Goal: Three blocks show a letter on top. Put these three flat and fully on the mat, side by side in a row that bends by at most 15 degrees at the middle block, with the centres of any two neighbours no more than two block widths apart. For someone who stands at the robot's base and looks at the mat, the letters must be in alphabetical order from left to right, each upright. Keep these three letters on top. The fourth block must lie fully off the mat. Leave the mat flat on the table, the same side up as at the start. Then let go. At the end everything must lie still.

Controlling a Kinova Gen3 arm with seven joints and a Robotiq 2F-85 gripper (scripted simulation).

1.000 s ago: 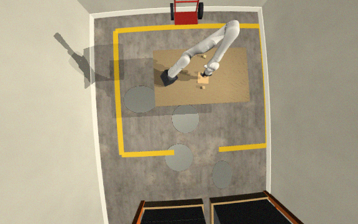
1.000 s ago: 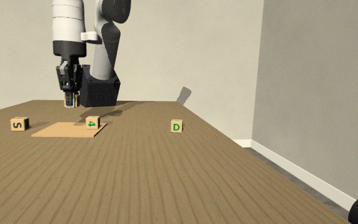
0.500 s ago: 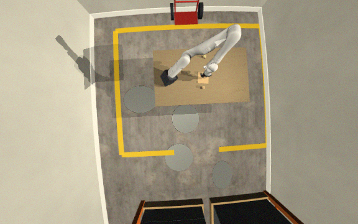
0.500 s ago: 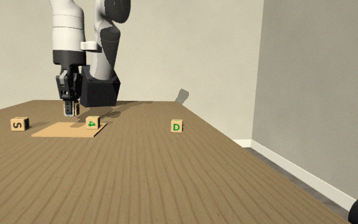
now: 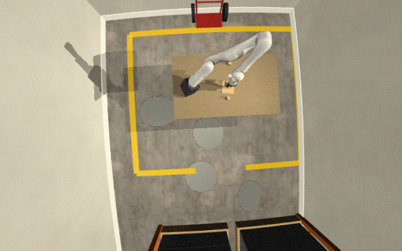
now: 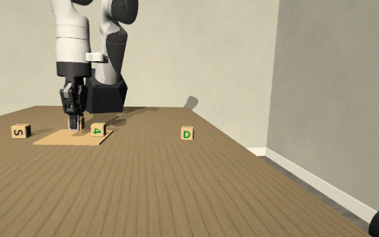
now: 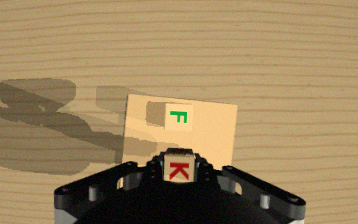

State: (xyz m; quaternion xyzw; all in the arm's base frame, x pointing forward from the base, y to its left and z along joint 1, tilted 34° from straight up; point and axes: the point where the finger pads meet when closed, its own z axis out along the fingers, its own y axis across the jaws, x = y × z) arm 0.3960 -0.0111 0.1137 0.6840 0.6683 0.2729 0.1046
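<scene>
Now: the tan mat 4 cm below my hand.
</scene>
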